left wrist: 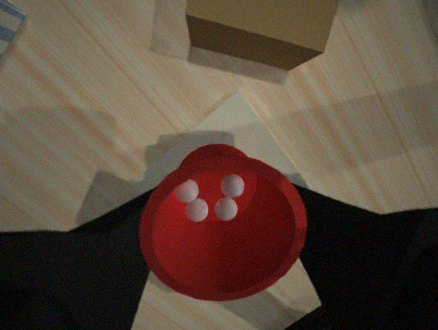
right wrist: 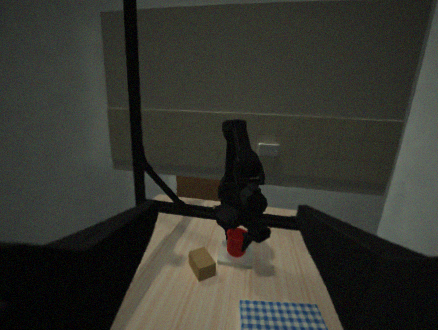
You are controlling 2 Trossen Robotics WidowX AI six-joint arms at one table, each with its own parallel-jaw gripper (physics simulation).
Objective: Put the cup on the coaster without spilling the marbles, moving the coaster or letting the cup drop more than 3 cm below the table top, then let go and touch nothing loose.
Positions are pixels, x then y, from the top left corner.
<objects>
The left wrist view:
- my left gripper: 220, 188
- red cup: 214, 260
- pale square coaster: 234, 123
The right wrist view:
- my left gripper: 235, 245
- my right gripper: 228, 209
</objects>
